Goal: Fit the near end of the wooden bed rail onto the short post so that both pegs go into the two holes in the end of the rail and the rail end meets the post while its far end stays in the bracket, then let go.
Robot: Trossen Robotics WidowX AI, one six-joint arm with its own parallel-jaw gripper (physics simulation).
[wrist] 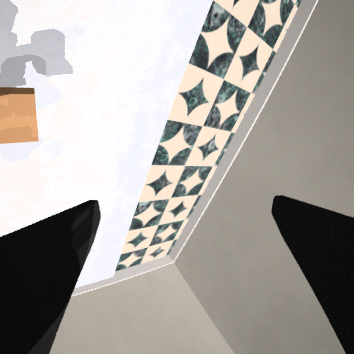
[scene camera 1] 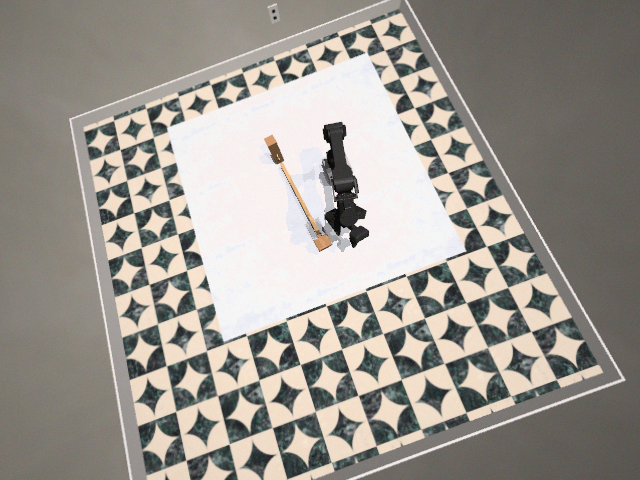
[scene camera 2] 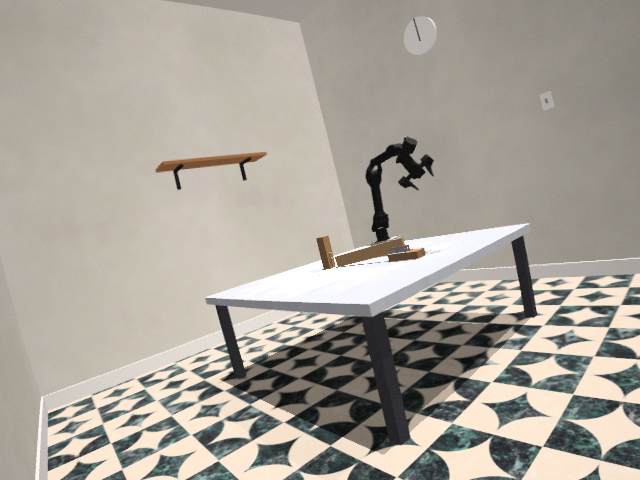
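Where they show: gripper, fingertip midpoint: [wrist: 187, 206] [scene camera 1: 346, 241] [scene camera 2: 425, 183]; arm's base, origin of the base link: [scene camera 2: 383, 240].
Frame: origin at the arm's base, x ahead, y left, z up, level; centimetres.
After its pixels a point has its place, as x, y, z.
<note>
The wooden bed rail [scene camera 1: 299, 198] @[23.9, 11.3, 0.3] [scene camera 2: 369, 252] @[24.5, 11.3, -2.3] lies along the table between the short post and the bracket block. The short post [scene camera 1: 276, 152] @[27.3, -16.4, 2.4] [scene camera 2: 325, 252] @[30.0, -16.5, 1.4] stands upright. In scene camera 2 a thin gap shows between it and the rail end; peg fit cannot be told. The rail's other end is at the orange-brown bracket block [scene camera 1: 322, 242] @[20.4, 36.1, -4.4] [scene camera 2: 410, 254] @[24.0, 36.2, -5.5] [wrist: 17, 117] @[19.8, 36.5, -4.4]; how it sits there is too small to tell. My gripper [scene camera 1: 345, 239] @[11.6, 44.2, 24.3] [scene camera 2: 424, 181] @[11.6, 44.2, 24.3] [wrist: 187, 206] @[11.6, 44.2, 24.3] is open and empty, high above the table, apart from the rail.
The white table [scene camera 1: 248, 279] @[63.5, 40.8, -8.0] [scene camera 2: 310, 290] @[70.7, 19.7, -8.0] carries the parts and the arm's base. The black arm [scene camera 1: 338, 160] @[6.8, 22.1, 45.5] [scene camera 2: 377, 196] @[2.9, 5.6, 24.7] rises beside the rail. A wall shelf [scene camera 2: 211, 161] hangs away from the table. Patterned floor surrounds the table.
</note>
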